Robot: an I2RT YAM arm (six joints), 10 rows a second.
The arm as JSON. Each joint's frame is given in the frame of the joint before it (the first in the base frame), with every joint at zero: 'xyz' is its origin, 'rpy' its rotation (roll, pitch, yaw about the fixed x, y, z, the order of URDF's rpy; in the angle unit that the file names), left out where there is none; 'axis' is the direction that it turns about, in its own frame. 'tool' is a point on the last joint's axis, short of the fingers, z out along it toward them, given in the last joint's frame.
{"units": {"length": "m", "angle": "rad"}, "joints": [
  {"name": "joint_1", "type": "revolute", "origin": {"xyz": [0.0, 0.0, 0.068]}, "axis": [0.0, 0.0, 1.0]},
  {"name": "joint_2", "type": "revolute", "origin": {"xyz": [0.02, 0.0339, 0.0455], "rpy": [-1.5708, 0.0, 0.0]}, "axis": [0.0, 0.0, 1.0]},
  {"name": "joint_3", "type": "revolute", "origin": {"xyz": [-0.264, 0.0, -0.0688], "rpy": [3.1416, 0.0, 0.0]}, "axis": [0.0, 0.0, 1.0]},
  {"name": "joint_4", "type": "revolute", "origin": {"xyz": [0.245, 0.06, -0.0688]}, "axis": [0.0, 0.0, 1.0]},
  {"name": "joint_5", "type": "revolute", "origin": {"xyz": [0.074, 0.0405, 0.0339], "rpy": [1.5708, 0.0, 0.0]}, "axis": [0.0, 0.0, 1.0]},
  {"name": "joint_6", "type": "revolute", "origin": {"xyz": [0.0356, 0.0, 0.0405], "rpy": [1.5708, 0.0, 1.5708]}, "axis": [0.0, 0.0, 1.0]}
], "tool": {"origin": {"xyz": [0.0, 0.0, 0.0], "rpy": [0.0, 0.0, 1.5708]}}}
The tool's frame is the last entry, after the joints.
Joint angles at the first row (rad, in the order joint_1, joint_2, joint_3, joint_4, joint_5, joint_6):
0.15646, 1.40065, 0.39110, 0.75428, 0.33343, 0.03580
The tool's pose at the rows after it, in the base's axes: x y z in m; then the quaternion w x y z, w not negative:
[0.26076 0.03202 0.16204 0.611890 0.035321 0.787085 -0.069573]
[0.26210 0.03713 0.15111 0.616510 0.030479 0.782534 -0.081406]
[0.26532 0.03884 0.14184 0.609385 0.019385 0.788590 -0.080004]
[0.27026 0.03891 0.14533 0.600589 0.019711 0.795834 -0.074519]
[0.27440 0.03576 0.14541 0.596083 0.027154 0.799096 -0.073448]
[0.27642 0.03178 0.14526 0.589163 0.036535 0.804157 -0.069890]
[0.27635 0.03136 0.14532 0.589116 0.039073 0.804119 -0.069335]
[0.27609 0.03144 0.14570 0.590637 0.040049 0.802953 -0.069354]
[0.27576 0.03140 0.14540 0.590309 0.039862 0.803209 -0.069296]
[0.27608 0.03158 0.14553 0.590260 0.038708 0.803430 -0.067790]
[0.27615 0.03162 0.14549 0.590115 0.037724 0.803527 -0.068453]
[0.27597 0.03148 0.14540 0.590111 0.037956 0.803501 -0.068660]
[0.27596 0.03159 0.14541 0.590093 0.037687 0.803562 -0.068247]
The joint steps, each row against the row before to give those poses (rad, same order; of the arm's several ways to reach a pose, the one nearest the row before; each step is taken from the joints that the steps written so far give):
0.00734, 0.04825, -0.01231, 0.05927, -0.02144, -0.02382
0.02269, 0.07122, -0.01540, 0.09984, 0.03502, -0.02011
0.00229, 0.05426, 0.00264, 0.03326, -0.01398, -0.01050
-0.00481, -0.01100, 0.02989, -0.06481, -0.01340, 0.01195
-0.01483, 0.00860, 0.01703, -0.01991, -0.00727, 0.01185
-0.01669, -0.00094, 0.01037, -0.02938, -0.01106, 0.01861
-0.00135, -0.00083, -0.00022, -0.00098, 0.00081, 0.00444
0.00066, -0.00130, -0.00137, 0.00383, 0.00196, 0.00092
0.00000, -0.00013, -0.00151, 0.00054, -0.00035, -0.00005
-0.00001, 0.00039, 0.00144, -0.00125, -0.00382, -0.00004
0.00011, 0.00041, 0.00027, -0.00003, 0.00000, -0.00231
-0.00037, -0.00028, -0.00088, 0.00063, 0.00026, 0.00002
0.00031, -0.00011, 0.00003, -0.00025, -0.00070, 0.00017

